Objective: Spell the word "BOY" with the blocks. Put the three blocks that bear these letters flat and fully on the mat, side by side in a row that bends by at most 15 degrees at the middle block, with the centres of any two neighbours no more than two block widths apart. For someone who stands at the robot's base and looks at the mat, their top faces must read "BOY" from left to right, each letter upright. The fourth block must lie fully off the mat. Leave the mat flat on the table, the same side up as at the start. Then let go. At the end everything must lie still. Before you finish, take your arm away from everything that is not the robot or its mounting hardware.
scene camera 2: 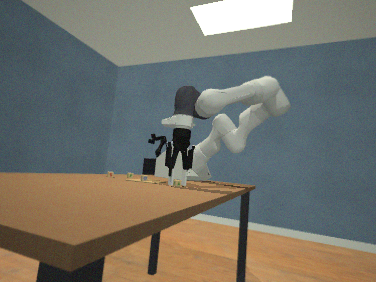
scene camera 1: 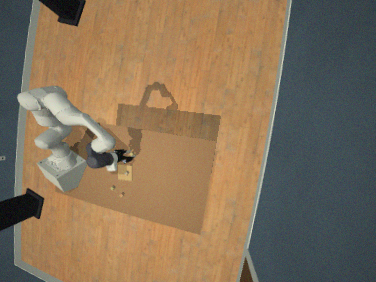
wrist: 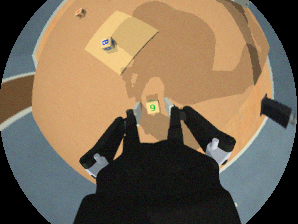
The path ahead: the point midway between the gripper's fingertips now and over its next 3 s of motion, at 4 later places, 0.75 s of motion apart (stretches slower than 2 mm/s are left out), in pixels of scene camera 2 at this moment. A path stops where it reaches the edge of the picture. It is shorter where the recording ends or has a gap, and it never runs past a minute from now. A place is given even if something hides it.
The gripper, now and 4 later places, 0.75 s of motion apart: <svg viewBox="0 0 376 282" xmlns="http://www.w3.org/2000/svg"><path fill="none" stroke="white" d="M176 185L176 183L178 161L179 165L178 170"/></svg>
